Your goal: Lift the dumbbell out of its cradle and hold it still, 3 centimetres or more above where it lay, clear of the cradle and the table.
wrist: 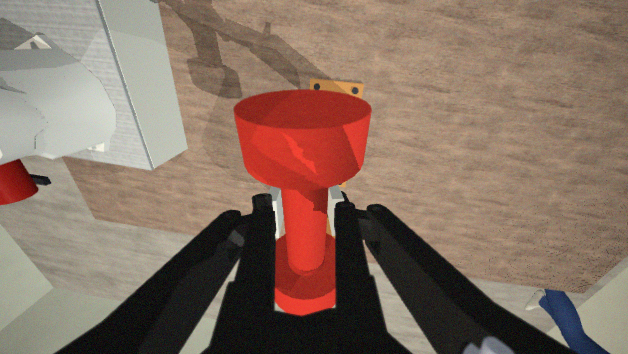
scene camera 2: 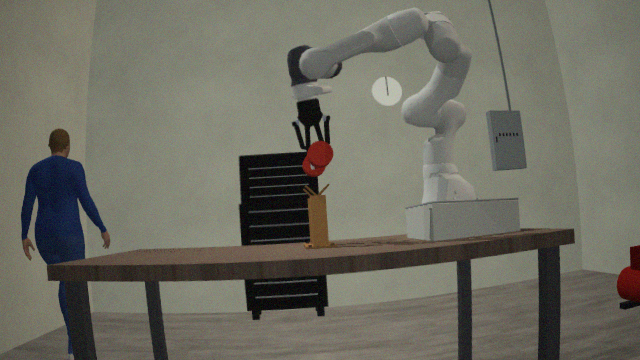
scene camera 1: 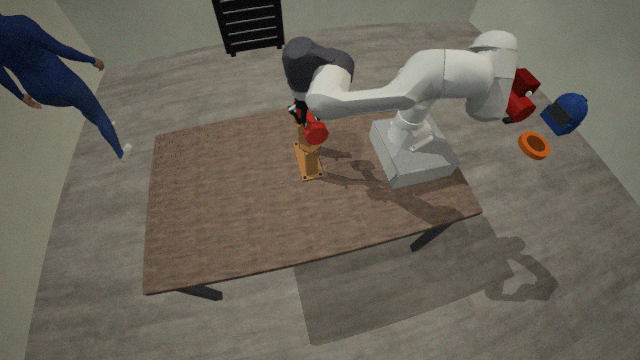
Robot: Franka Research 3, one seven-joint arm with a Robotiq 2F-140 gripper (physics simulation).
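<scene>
The red dumbbell (scene camera 1: 316, 133) (scene camera 2: 320, 154) (wrist: 305, 150) is held in the air above the orange-yellow cradle (scene camera 1: 311, 164) (scene camera 2: 318, 220) (wrist: 336, 87). In the scene camera 2 view a gap of background shows between the dumbbell's lower edge and the cradle's V-shaped top prongs. The dumbbell is a little tilted, one end higher than the other. My gripper (scene camera 2: 314, 146) (wrist: 305, 186) is shut on the dumbbell's handle, with a finger on each side between the two end weights. The cradle stands upright on the table (scene camera 1: 225, 215) (scene camera 2: 200, 267); in the wrist view the dumbbell hides most of it.
The robot's grey base block (scene camera 1: 420, 160) (scene camera 2: 470, 220) (wrist: 150, 90) stands on the table beside the cradle. A person in blue (scene camera 1: 50, 65) (scene camera 2: 60, 205) is beyond the table's left end. A black drawer cabinet (scene camera 1: 252, 25) (scene camera 2: 275, 200) stands behind the table.
</scene>
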